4 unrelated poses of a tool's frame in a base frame.
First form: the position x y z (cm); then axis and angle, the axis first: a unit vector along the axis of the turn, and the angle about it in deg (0 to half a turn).
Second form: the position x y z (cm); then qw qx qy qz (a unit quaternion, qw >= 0). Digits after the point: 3 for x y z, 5 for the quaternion.
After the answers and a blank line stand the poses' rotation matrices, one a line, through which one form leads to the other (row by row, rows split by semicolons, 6 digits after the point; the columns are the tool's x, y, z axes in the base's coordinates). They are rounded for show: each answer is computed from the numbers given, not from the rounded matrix.
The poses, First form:
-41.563 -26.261 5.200 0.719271 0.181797 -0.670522 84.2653
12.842 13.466 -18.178 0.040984 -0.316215 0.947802 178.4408
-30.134 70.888 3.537 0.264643 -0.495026 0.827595 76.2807
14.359 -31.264 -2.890 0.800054 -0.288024 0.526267 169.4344
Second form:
-41.563 -26.261 5.200 0.74159 0.48252 0.12196 -0.44982
12.842 13.466 -18.178 0.01361 0.04098 -0.31619 0.94771
-30.134 70.888 3.537 0.78650 0.16344 -0.30572 0.51111
14.359 -31.264 -2.890 0.09207 0.79666 -0.28680 0.52403

0.565578 0.784861 -0.253208; -0.549471 0.129670 -0.825389; -0.614983 0.605953 0.504597
-0.996271 -0.051704 0.069071; -0.000125 -0.799683 -0.600422; 0.086279 -0.598192 0.796694
0.290591 -0.903918 -0.313829; 0.704048 0.424099 -0.569611; 0.647976 -0.055426 0.759641
0.286273 -0.553459 0.782132; -0.360465 -0.818537 -0.447284; 0.887757 -0.153886 -0.433828

